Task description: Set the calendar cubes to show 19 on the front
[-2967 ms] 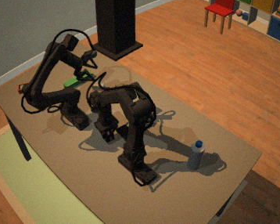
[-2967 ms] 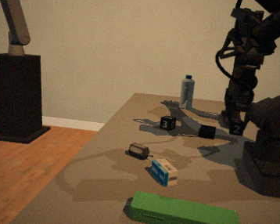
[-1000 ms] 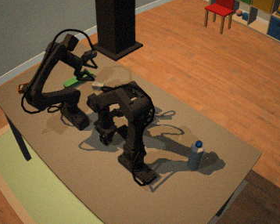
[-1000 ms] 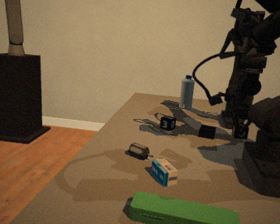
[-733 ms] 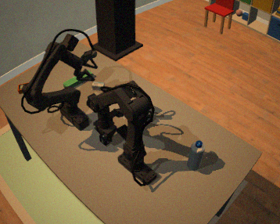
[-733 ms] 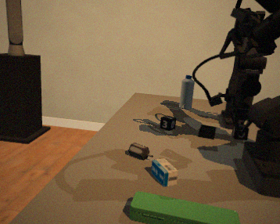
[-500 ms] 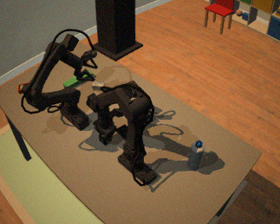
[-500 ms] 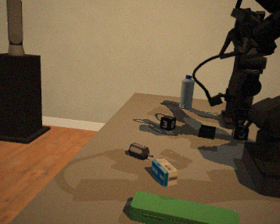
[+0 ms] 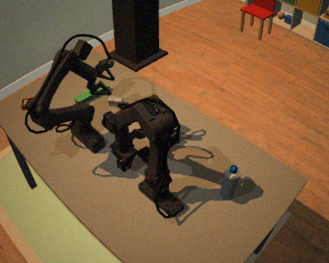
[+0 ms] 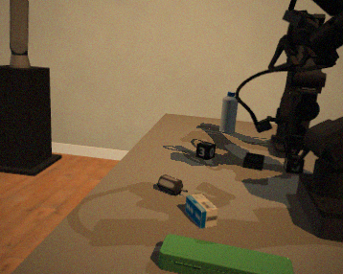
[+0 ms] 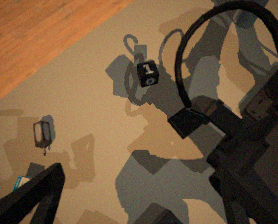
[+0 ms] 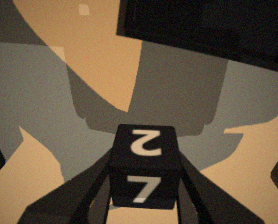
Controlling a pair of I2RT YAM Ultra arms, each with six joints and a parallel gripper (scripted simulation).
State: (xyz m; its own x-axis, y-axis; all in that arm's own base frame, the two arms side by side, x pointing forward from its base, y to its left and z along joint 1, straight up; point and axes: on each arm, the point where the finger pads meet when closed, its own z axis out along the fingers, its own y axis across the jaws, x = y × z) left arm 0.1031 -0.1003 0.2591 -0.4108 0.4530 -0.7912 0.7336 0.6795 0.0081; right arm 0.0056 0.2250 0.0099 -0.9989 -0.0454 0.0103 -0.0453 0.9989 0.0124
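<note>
Right now my right hand is right at the black cube. From my right hand the other things lie so: blue-and-white box: 340 mm to the left, 240 mm ahead, 10 mm below; then green box: 490 mm to the left, 200 mm ahead, 10 mm below; then dark grey object: 310 mm ahead, 240 mm to the left, 10 mm below.
</note>
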